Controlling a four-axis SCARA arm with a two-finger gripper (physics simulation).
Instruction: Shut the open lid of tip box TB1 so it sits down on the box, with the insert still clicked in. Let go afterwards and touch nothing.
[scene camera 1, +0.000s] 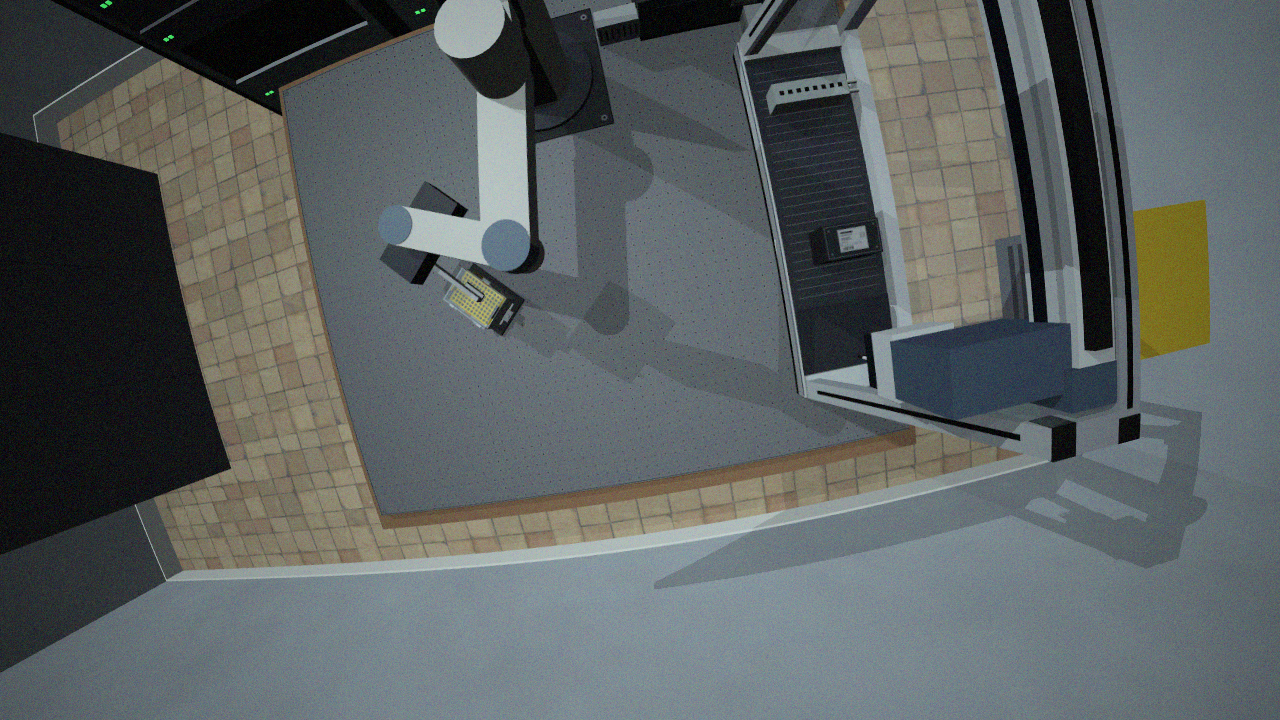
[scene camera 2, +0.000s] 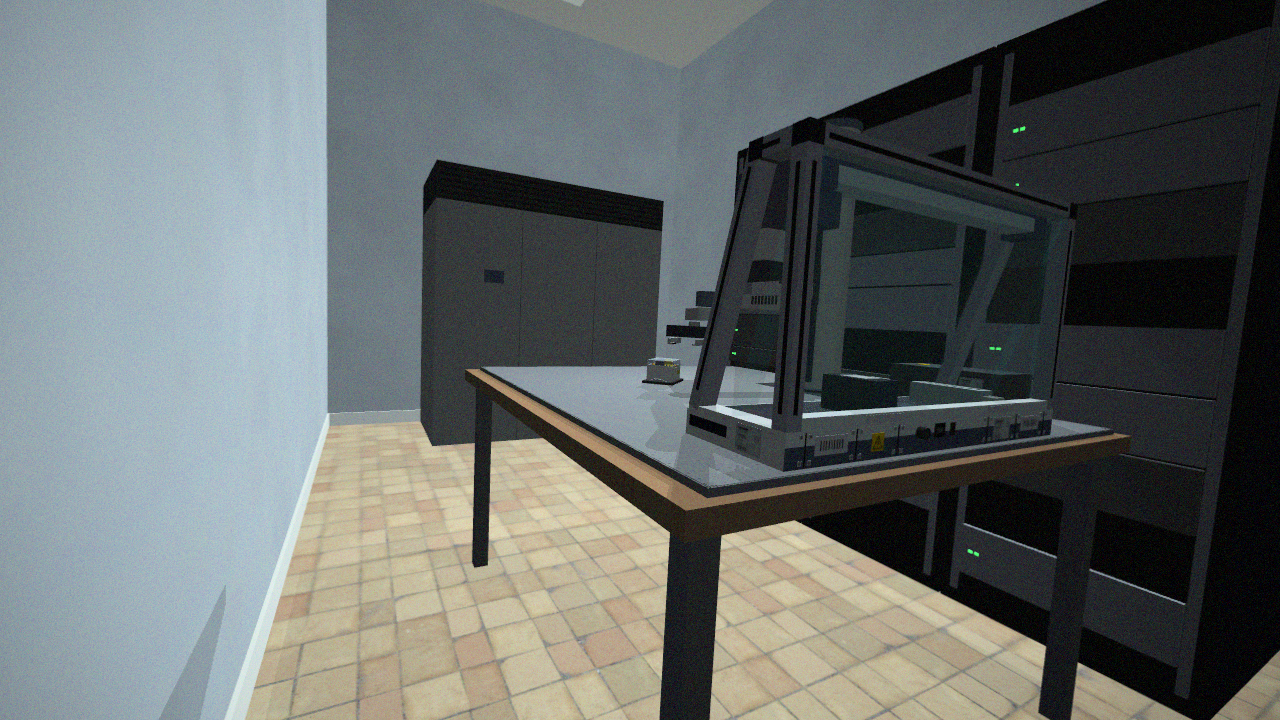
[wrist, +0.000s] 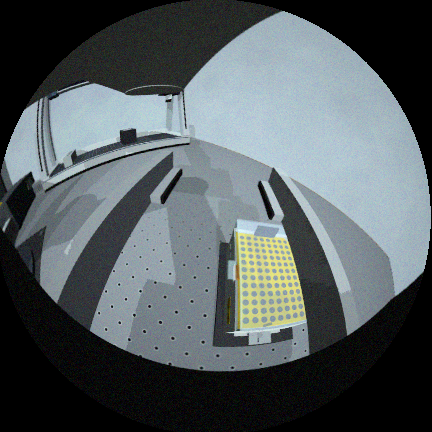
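Where they show: gripper, fingertip midpoint: (scene camera 1: 491, 281) (scene camera 2: 682, 341) (wrist: 221, 167); arm's base, link origin: (scene camera 1: 542, 83).
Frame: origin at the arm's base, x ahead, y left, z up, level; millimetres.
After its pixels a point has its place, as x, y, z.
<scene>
Tip box TB1 (scene camera 1: 507, 315) @(534, -186, 31) (scene camera 2: 663, 377) @(517, -181, 35) (wrist: 223, 305) @(437, -219, 21) stands upright on the table, on a dark base. Its yellow perforated insert (scene camera 1: 469, 310) @(506, -258, 70) (wrist: 270, 280) @(478, -238, 70) lies flat in the top. The clear lid (scene camera 2: 664, 361) @(517, -181, 88) lies over the top in scene camera 2, with yellow showing through; whether it is fully down is too small to tell. My gripper (scene camera 1: 480, 296) @(470, -151, 155) (wrist: 221, 167) @(470, -151, 155) is shut to its narrowest, with two long fingers still apart and nothing between them. It hangs over the box in scene camera 1. In the wrist view the right finger hides part of the box's right edge.
A framed enclosure (scene camera 1: 776, 268) (scene camera 2: 793, 295) @(851, 700, 269) (wrist: 120, 152) @(467, 450, 41) stands to the right on the table (scene camera 1: 572, 429) @(836, -98, 13) (scene camera 2: 590, 447) @(1045, 447, 0). It holds a black labelled block (scene camera 1: 841, 240) @(529, 550, 133) (wrist: 128, 135) @(526, 515, 102) and a white perforated strip (scene camera 1: 810, 90) @(209, 563, 107). A blue block (scene camera 1: 984, 367) @(726, 507, 501) is at its near end.
</scene>
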